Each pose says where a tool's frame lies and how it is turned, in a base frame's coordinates. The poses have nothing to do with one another.
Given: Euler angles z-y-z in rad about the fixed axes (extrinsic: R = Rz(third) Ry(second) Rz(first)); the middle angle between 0 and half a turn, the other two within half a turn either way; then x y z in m.
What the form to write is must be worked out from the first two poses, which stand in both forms.
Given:
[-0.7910 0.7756 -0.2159 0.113 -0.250 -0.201]
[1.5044 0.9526 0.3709 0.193 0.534 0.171]
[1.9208 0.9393 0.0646 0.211 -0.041 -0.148]
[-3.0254 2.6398 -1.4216 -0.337 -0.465 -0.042]
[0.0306 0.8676 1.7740 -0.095 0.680 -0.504]
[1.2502 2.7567 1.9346 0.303 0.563 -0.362]
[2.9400 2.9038 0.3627 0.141 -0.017 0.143]
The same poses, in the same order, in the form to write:
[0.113 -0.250 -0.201 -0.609 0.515 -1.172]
[0.193 0.534 0.171 0.952 0.054 1.903]
[0.211 -0.041 -0.148 0.909 -0.280 1.848]
[-0.337 -0.465 -0.042 -3.078 -0.498 -1.554]
[-0.095 0.680 -0.504 0.036 0.867 1.821]
[0.303 0.563 -0.362 2.775 0.119 -2.479]
[0.141 -0.017 0.143 3.093 -0.233 0.570]

